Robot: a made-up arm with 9 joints. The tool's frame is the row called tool.
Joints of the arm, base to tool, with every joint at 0 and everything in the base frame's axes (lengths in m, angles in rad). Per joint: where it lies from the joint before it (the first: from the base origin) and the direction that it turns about. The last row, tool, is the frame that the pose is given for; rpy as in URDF.
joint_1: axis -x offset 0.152 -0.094 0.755
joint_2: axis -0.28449 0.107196 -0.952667 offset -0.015 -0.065 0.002
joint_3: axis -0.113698 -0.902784 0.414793 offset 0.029 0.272 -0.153
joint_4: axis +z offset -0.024 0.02 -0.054
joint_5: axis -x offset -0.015 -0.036 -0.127
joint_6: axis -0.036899 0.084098 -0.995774 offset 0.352 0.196 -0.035
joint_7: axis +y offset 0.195 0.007 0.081
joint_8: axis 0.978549 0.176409 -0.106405 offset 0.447 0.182 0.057
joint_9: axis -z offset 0.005 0 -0.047
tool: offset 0.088 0.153 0.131 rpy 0 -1.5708 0
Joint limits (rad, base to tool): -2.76..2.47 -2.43..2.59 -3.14..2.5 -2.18..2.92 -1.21..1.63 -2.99..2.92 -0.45..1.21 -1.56..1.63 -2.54..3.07
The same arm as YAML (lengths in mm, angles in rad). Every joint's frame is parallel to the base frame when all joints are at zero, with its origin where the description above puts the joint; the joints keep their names.
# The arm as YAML. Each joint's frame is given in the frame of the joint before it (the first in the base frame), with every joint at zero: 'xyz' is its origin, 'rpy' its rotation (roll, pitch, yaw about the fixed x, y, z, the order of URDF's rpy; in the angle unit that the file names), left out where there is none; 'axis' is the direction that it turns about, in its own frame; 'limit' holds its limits. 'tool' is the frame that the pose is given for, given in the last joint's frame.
units:
  length: mm
  angle: rad
joints:
  - name: joint_1
    type: revolute
    origin:
      xyz: [152.0, -94.0, 755.0]
    axis: [-1.0, 0.0, 0.0]
    limit:
      lower: -2.76
      upper: 2.47
  - name: joint_2
    type: revolute
    origin:
      xyz: [-15.0, -65.0, 2.0]
    axis: [-0.28449, 0.107196, -0.952667]
    limit:
      lower: -2.43
      upper: 2.59
  - name: joint_3
    type: revolute
    origin:
      xyz: [29.0, 272.0, -153.0]
    axis: [-0.113698, -0.902784, 0.414793]
    limit:
      lower: -3.14
      upper: 2.5
  - name: joint_4
    type: revolute
    origin:
      xyz: [-24.0, 20.0, -54.0]
    axis: [0.0, 0.0, 1.0]
    limit:
      lower: -2.18
      upper: 2.92
  - name: joint_5
    type: revolute
    origin:
      xyz: [-15.0, -36.0, -127.0]
    axis: [-1.0, 0.0, 0.0]
    limit:
      lower: -1.21
      upper: 1.63
  - name: joint_6
    type: revolute
    origin:
      xyz: [352.0, 196.0, -35.0]
    axis: [-0.036899, 0.084098, -0.995774]
    limit:
      lower: -2.99
      upper: 2.92
  - name: joint_7
    type: revolute
    origin:
      xyz: [195.0, 7.0, 81.0]
    axis: [0.0, 1.0, 0.0]
    limit:
      lower: -0.45
      upper: 1.21
  - name: joint_8
    type: revolute
    origin:
      xyz: [447.0, 182.0, 57.0]
    axis: [0.978549, 0.176409, -0.106405]
    limit:
      lower: -1.56
      upper: 1.63
  - name: joint_9
    type: revolute
    origin:
      xyz: [5.0, 0.0, -47.0]
    axis: [0.0, 0.0, -1.0]
    limit:
      lower: -2.54
      upper: 3.07
tool:
  origin:
    xyz: [88.0, 153.0, 131.0]
    rpy: [0.0, -1.5708, 0.0]

